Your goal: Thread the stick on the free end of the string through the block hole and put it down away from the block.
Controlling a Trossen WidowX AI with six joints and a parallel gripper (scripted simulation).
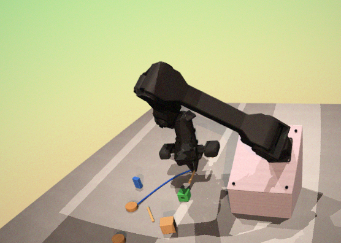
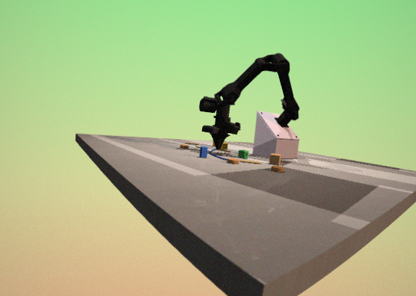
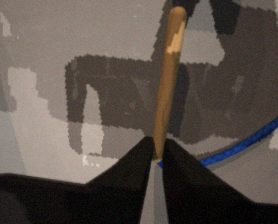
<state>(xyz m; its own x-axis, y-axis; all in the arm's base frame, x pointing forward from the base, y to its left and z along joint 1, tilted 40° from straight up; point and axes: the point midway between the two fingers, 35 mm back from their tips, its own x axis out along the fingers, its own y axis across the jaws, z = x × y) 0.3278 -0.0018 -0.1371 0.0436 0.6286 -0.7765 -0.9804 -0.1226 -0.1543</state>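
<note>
My gripper tip is 130 mm to the right of the green block and 30 mm past it. Also, from my gripper tip: round wooden button: 220 mm to the left, 120 mm ahead, 10 mm below; thin wooden stick: 10 mm to the left; blue block: 160 mm ahead, 100 mm to the left.
</note>
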